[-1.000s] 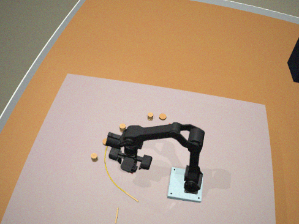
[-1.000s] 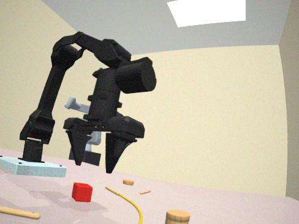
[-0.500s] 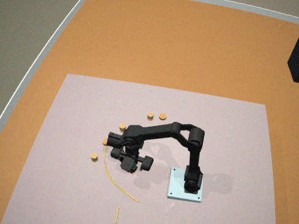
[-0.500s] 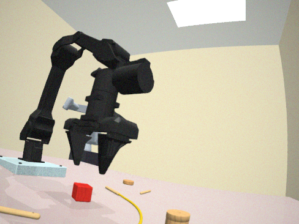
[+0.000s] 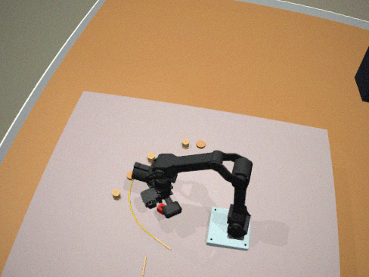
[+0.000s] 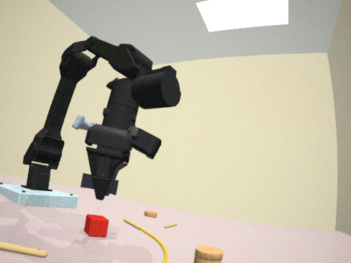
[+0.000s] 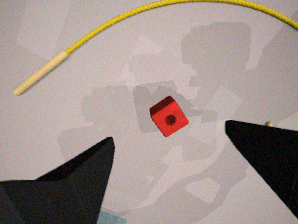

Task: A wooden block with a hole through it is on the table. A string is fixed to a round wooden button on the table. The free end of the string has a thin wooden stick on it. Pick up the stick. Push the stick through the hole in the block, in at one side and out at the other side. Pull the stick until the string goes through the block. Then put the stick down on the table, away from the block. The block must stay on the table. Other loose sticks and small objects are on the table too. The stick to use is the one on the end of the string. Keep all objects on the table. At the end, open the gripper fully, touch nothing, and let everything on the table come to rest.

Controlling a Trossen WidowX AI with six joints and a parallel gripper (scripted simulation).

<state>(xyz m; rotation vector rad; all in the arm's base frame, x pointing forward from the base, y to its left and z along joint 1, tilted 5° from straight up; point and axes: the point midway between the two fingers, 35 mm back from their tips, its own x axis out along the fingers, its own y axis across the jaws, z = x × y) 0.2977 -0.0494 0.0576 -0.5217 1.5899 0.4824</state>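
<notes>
Right now the red block is 5 cm below my gripper tip and 1 cm to the right of it. Round my gripper tip: round button 16 cm ahead, 14 cm to the right, 6 cm below.
</notes>
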